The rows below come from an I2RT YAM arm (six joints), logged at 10 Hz.
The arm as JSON. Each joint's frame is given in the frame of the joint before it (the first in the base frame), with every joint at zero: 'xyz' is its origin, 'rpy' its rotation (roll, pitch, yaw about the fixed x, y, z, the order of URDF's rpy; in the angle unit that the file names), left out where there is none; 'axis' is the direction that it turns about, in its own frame. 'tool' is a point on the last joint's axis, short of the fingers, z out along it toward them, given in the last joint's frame.
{
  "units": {
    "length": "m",
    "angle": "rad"
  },
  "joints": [
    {
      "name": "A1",
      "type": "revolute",
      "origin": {
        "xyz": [
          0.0,
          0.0,
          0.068
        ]
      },
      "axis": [
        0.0,
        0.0,
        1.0
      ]
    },
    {
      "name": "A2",
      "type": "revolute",
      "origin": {
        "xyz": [
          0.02,
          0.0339,
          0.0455
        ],
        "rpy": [
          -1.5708,
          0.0,
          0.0
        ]
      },
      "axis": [
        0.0,
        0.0,
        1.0
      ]
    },
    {
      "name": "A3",
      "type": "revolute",
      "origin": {
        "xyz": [
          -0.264,
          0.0,
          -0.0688
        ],
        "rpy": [
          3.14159,
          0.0,
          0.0
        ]
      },
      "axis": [
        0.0,
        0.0,
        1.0
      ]
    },
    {
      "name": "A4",
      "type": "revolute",
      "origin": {
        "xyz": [
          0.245,
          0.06,
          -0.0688
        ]
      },
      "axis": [
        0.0,
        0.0,
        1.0
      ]
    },
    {
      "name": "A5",
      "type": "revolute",
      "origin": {
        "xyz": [
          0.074,
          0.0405,
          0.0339
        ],
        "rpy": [
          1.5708,
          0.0,
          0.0
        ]
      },
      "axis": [
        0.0,
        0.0,
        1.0
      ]
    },
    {
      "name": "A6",
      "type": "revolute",
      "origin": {
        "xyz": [
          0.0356,
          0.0,
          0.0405
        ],
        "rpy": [
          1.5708,
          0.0,
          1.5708
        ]
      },
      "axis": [
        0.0,
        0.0,
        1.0
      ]
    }
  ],
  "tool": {
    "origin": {
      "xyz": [
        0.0,
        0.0,
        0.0
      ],
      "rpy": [
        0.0,
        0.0,
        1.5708
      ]
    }
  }
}
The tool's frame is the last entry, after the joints.
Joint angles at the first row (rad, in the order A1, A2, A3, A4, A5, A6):
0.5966 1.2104 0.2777 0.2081 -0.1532 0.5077
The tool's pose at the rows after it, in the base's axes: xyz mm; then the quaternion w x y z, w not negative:
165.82, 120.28, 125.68, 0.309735, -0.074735, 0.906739, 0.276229
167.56, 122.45, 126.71, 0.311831, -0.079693, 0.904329, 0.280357
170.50, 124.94, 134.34, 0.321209, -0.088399, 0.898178, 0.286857
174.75, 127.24, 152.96, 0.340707, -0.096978, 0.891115, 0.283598
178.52, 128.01, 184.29, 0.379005, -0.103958, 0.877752, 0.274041
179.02, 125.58, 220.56, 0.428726, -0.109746, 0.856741, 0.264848
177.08, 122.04, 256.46, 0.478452, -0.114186, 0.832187, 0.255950
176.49, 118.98, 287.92, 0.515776, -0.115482, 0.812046, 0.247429
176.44, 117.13, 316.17, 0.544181, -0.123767, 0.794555, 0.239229
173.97, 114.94, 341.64, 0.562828, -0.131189, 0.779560, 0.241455
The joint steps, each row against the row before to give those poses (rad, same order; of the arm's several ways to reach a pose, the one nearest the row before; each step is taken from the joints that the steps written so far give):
0.0035 0.0189 0.0030 0.0146 -0.0052 -0.0007
0.0028 0.0105 0.0072 0.0120 -0.0065 -0.0048
0.0004 -0.0141 0.0210 -0.0107 -0.0084 -0.0135
0.0002 -0.0507 0.0516 -0.0714 0.0154 -0.0248
-0.0002 -0.0816 0.0775 -0.0992 0.0418 -0.0352
-0.0030 -0.0864 0.0802 -0.0806 0.0461 -0.0424
-0.0012 -0.0676 0.0815 -0.0569 0.0441 -0.0431
-0.0051 -0.0303 0.0851 -0.0444 0.0310 -0.0353
-0.0046 -0.0072 0.0870 -0.0391 0.0146 -0.0422
-0.0032 -0.0061 0.0810 -0.0419 -0.0059 -0.0236

